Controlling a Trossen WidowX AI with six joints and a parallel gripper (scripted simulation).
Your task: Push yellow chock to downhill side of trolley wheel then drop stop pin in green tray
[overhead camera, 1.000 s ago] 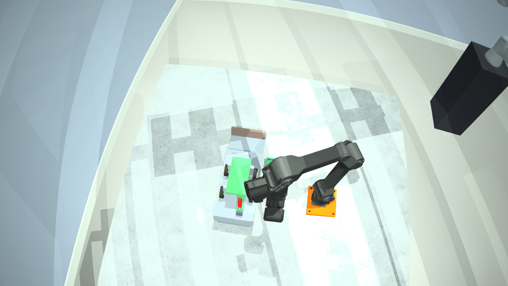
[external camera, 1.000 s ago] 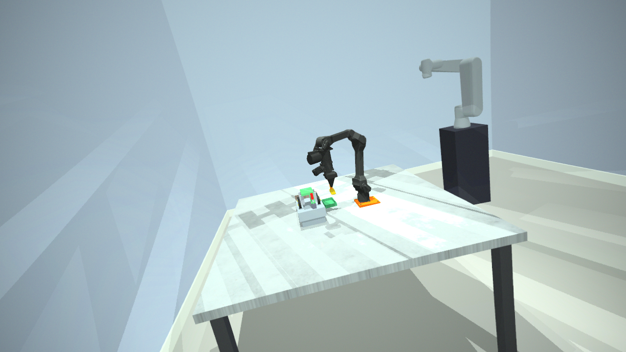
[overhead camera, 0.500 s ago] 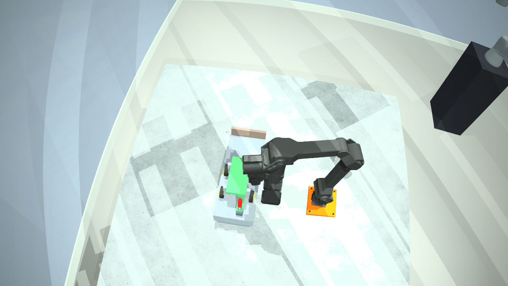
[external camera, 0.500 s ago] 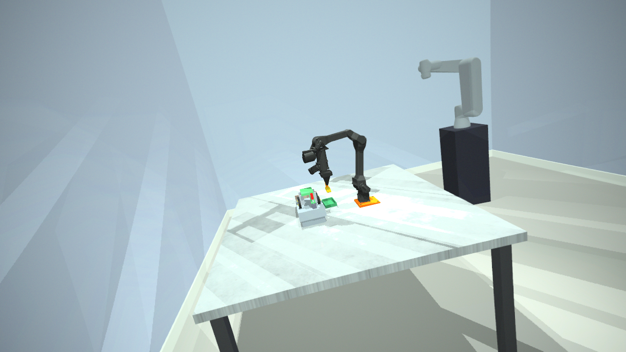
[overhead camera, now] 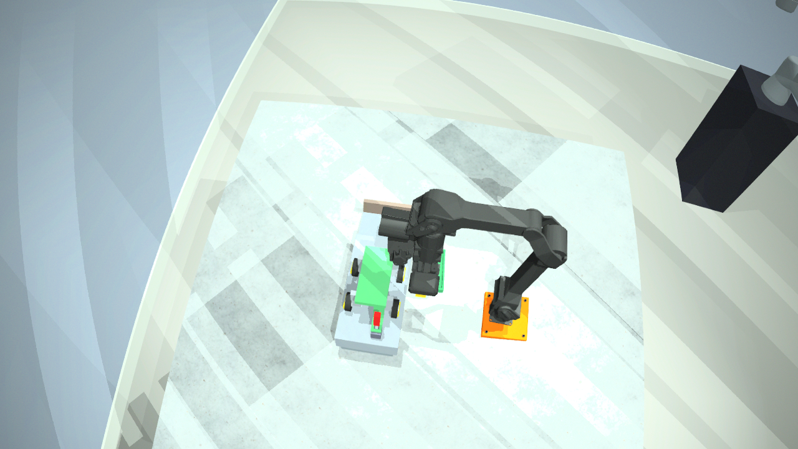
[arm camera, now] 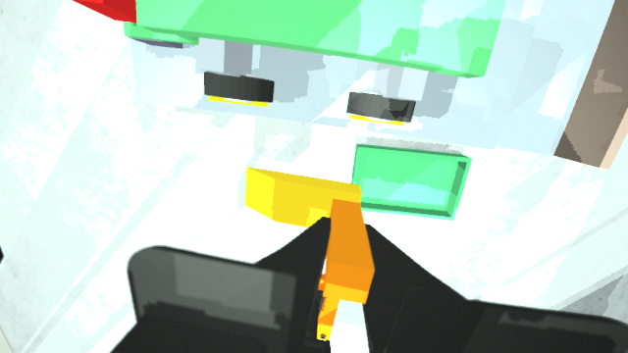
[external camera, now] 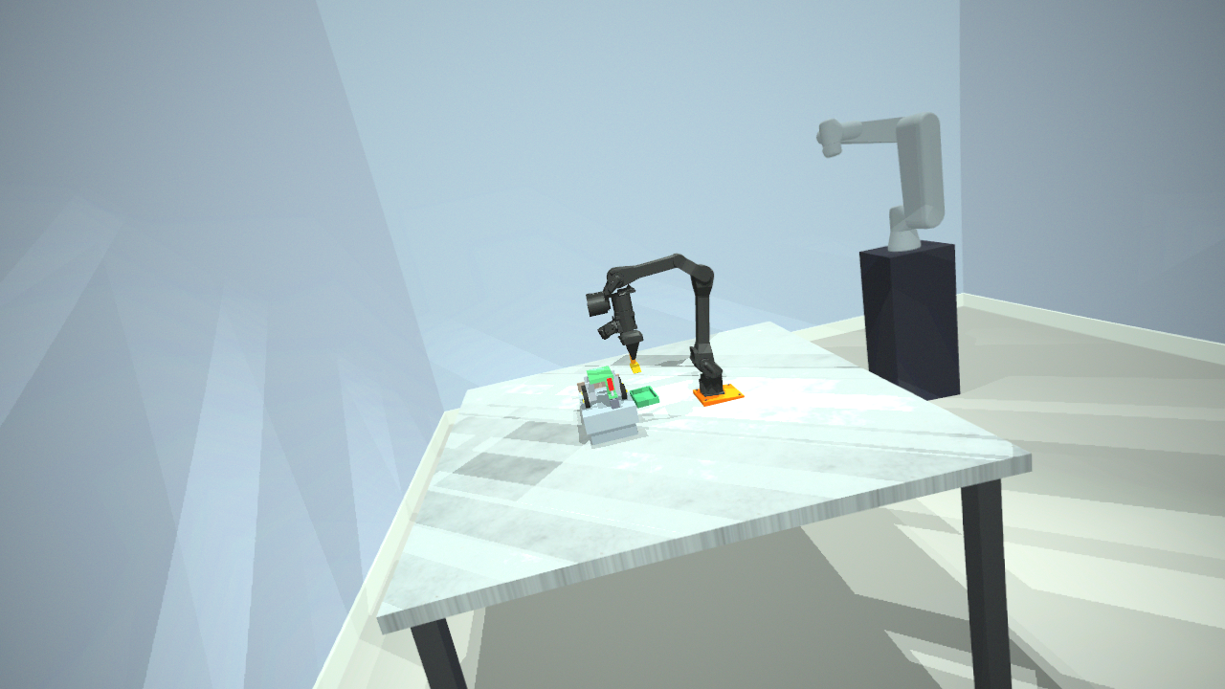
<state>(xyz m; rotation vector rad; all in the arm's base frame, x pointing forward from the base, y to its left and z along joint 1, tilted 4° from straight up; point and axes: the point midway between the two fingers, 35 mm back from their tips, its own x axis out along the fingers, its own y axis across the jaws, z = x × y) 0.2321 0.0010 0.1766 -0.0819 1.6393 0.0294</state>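
Right now the red-headed stop pin is 80 mm ahead of my gripper tip, 140 mm to the left of it and 40 mm below it. The rest, counted from my gripper tip: yellow chock: 20 mm to the left, 10 mm below; green-topped trolley: 110 mm ahead, 40 mm to the left, 60 mm below; grey ramp block: 110 mm ahead, 30 mm to the left, 120 mm below.
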